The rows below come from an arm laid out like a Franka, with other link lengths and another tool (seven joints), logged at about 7 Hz.
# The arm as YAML. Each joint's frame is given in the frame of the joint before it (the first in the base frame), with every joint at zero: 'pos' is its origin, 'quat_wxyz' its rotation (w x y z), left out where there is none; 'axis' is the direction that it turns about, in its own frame. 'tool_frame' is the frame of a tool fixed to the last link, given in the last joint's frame.
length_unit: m
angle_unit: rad
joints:
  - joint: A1
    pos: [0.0, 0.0, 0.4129]
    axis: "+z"
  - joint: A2
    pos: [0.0, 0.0, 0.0]
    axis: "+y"
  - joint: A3
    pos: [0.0, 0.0, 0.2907]
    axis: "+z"
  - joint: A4
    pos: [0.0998, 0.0, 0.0]
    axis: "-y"
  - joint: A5
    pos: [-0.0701, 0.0, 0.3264]
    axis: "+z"
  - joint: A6
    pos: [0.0, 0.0, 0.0]
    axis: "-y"
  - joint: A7
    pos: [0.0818, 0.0, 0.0]
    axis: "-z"
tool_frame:
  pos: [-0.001, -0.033, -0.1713]
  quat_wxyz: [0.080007, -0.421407, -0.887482, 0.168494]
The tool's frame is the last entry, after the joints.
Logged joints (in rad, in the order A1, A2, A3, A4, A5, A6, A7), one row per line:
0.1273 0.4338 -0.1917 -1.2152 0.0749 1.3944 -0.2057
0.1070 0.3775 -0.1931 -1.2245 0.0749 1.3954 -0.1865
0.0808 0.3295 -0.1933 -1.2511 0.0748 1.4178 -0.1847
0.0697 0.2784 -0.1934 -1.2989 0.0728 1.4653 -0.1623
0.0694 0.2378 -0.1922 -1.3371 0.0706 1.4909 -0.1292
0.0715 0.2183 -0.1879 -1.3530 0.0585 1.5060 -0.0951
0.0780 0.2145 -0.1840 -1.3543 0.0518 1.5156 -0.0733
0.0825 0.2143 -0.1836 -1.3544 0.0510 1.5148 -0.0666
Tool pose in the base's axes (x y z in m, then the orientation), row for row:
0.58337 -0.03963 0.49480 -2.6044 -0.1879 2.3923
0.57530 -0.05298 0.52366 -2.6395 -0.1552 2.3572
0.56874 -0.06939 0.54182 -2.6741 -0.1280 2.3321
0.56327 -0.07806 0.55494 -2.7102 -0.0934 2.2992
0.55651 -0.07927 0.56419 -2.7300 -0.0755 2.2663
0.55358 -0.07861 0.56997 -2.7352 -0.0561 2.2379
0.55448 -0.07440 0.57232 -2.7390 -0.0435 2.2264
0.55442 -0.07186 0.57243 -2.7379 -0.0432 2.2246
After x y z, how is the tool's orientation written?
As angles about the fixed x, y, z axes (roll, pitch, yaw), in radians.
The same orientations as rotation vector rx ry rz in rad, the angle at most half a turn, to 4 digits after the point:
-0.9267 -2.5488 0.6010
-1.0015 -2.5649 0.5706
-1.0602 -2.5831 0.5406
-1.1333 -2.6006 0.5130
-1.1910 -2.5986 0.4947
-1.2394 -2.5917 0.4973
-1.2623 -2.5923 0.5001
-1.2644 -2.5904 0.5014

